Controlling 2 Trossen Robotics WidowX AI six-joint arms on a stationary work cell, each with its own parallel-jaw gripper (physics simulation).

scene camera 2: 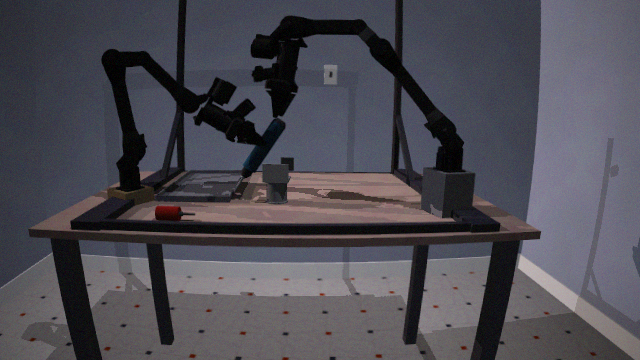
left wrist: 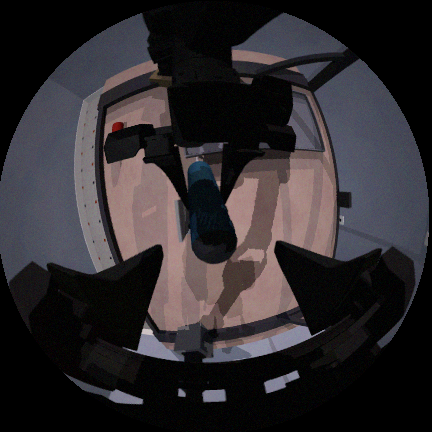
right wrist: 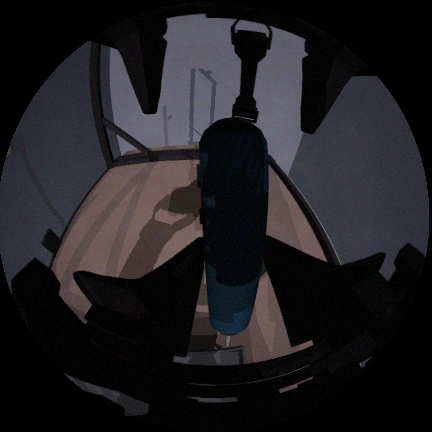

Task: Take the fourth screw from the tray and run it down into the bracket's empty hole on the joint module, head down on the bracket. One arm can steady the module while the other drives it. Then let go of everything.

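Pixels of known places: left gripper, fingertip midpoint: (scene camera 2: 278, 117) (left wrist: 220, 249) (right wrist: 231, 112); right gripper, fingertip midpoint: (scene camera 2: 267, 144) (left wrist: 205, 203) (right wrist: 232, 241); left arm's base, origin of the base link: (scene camera 2: 449, 170) (left wrist: 193, 354); right arm's base, origin of the base link: (scene camera 2: 130, 188).
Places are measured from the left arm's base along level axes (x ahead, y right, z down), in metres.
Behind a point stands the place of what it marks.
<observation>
A blue screwdriver (scene camera 2: 264, 148) @[z -0.035, x 0.438, y 0.233 m] (left wrist: 204, 200) @[z -0.080, x 0.432, y 0.253 m] (right wrist: 234, 215) @[z -0.078, x 0.431, y 0.259 m] is tilted, its handle up and its shaft pointing down-left near the tray's right edge. My right gripper (scene camera 2: 261, 142) @[z -0.043, x 0.426, y 0.250 m] (left wrist: 205, 203) @[z -0.043, x 0.426, y 0.250 m] (right wrist: 232, 241) @[z -0.043, x 0.426, y 0.250 m] is shut on its handle. My left gripper (scene camera 2: 279, 116) @[z -0.120, x 0.397, y 0.250 m] (left wrist: 220, 249) @[z -0.120, x 0.397, y 0.250 m] (right wrist: 231, 112) @[z -0.120, x 0.397, y 0.250 m] is open, close above the handle's top end; the handle shows between its spread fingers. The joint module (scene camera 2: 277, 193) @[z 0.083, x 0.410, y 0.198 m] stands upright on the table with the pale bracket (scene camera 2: 275, 173) @[z 0.027, x 0.416, y 0.193 m] on top. In the left wrist view the screwdriver and right fingers hide most of the bracket. The fourth screw cannot be made out.
The grey tray (scene camera 2: 195, 199) @[z 0.106, x 0.630, y 0.271 m] lies left of the module. A red-handled tool (scene camera 2: 168, 213) @[z 0.091, x 0.699, y 0.089 m] (left wrist: 118, 126) @[z 0.084, x 0.708, y 0.121 m] lies near the front left. Dark rails (scene camera 2: 280, 228) @[z 0.098, x 0.463, y -0.051 m] edge the table. A grey block (scene camera 2: 447, 192) @[z 0.046, x 0.039, y -0.050 m] carries the left arm at the right. Dark posts (scene camera 2: 398, 90) @[z -0.219, x -0.145, y 0.530 m] rise behind.
</observation>
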